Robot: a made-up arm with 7 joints. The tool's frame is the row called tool.
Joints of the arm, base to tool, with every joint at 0 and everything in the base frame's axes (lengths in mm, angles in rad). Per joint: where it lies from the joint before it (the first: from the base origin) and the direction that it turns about. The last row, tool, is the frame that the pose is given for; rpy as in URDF.
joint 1: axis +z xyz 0 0 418.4
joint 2: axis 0 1 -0.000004 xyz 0 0 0
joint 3: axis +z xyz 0 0 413.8
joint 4: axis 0 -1 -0.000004 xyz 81.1 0 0
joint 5: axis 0 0.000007 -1 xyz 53.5 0 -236.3
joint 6: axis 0 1 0.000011 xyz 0 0 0
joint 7: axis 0 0.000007 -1 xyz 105.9 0 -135.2
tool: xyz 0 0 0 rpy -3.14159 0 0
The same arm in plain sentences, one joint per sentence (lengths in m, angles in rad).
The arm has seven revolute joints in a row. What follows holds with every joint at zero, and every direction is one of the base frame's. The first joint is mounted 0.4184 m along +z from the base frame's origin and turns about +z. The second joint is mounted at the same point as the first joint and turns about +y. The third joint is mounted 0.4138 m along +z from the second joint and turns about +z. The fourth joint is mounted 0.0811 m along +x from the third joint and turns about -y. The fifth joint is mounted 0.0535 m along +x and 0.2363 m along -z from the fourth joint and turns about -z. The sixth joint is mounted at the same point as the fifth joint and turns about +y. The seventh joint is mounted 0.1059 m along +x and 0.1352 m along -z from the sixth joint and turns about -z. The tool frame, which is the frame that the pose is given for, is mounted at the same point as the seventh joint; its axes are the base frame's turned by roll -3.1416, pitch 0 and yaw 0 rad (as in URDF: about the fixed x, then y, then z).
